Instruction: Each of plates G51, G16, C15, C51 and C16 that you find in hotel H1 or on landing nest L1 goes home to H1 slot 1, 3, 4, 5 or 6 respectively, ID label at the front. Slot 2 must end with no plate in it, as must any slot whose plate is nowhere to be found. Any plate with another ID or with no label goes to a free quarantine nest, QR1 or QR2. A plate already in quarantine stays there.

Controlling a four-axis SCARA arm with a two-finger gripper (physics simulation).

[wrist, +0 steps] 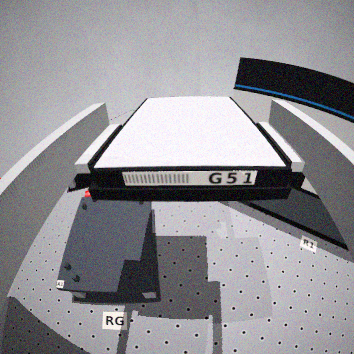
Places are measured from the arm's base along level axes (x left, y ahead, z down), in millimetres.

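Pixels of known places: gripper, between the fingertips: (188, 111).
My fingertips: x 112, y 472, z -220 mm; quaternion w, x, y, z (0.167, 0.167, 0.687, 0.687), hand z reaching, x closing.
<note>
For each thing: its middle in the pictures, then the offset to it from my fingertips. "*": a spot on its surface instead.
- dark grey nest, middle of its body: (111, 241) dx +107, dy -28, dz +177 mm
- deck label RG, middle of its body: (114, 320) dx +43, dy -111, dz +207 mm
- dark flat panel, a spot on its surface: (305, 212) * dx -138, dy +146, dz +169 mm
- label R1, a spot on its surface: (308, 243) * dx -163, dy +118, dz +207 mm
- black curved piece with a blue stripe, a spot on its surface: (295, 82) * dx -69, dy +166, dz -13 mm
A white-topped plate with a black rim, plate G51 (190, 135), is held level in the middle of the wrist view. Its front edge carries a barcode and the label G51, facing the camera. My gripper (188, 111) is shut on this plate, with one pale finger pad against each long side. The plate is up in the air, above the perforated deck. Hotel H1, landing nest L1 and the quarantine nests cannot be made out by any readable label in this view.
A dark grey nest (102, 245) stands below the plate at the left, behind a deck label RG (114, 320). A dark flat panel (305, 212) lies at the right by the label R1 (308, 243). A black curved piece with a blue stripe (295, 82) is at the upper right.
</note>
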